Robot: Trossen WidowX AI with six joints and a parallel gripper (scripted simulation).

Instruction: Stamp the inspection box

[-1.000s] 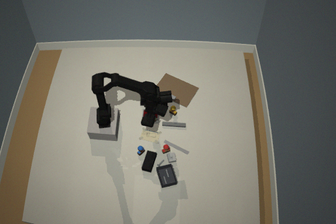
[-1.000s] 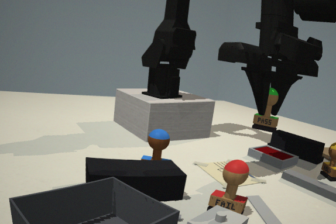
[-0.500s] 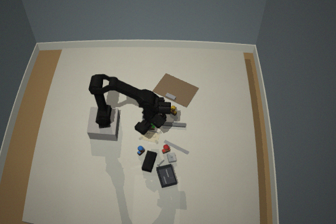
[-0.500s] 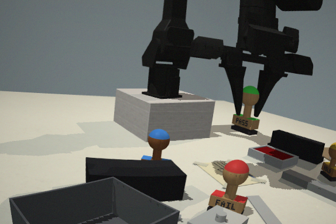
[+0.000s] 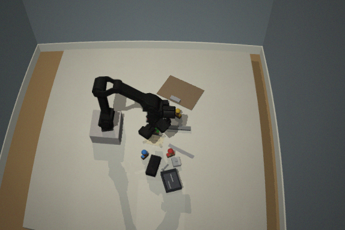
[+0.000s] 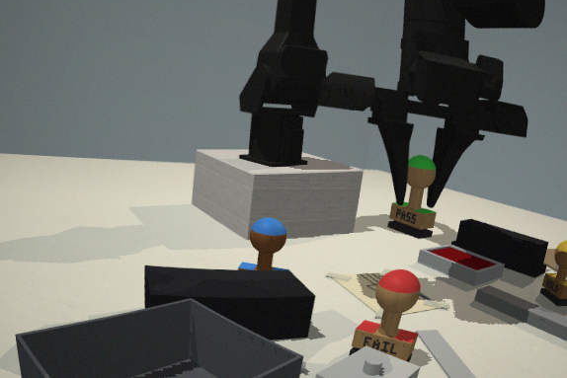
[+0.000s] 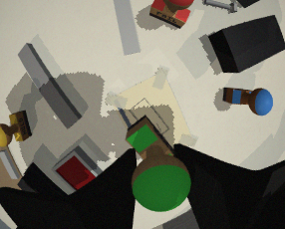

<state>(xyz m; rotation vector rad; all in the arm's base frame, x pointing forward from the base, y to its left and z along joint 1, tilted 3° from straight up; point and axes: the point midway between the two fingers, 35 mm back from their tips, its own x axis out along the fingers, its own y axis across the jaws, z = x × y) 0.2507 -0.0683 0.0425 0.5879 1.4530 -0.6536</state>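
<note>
My gripper tip is now 90 mm above the cream inspection card and 10 mm past it. Also, from my gripper tip: pass stamp right at my gripper tip; blue stamp 100 mm to the right, 70 mm below, 70 mm behind; red fail stamp 110 mm to the right, 70 mm below, 60 mm ahead.
</note>
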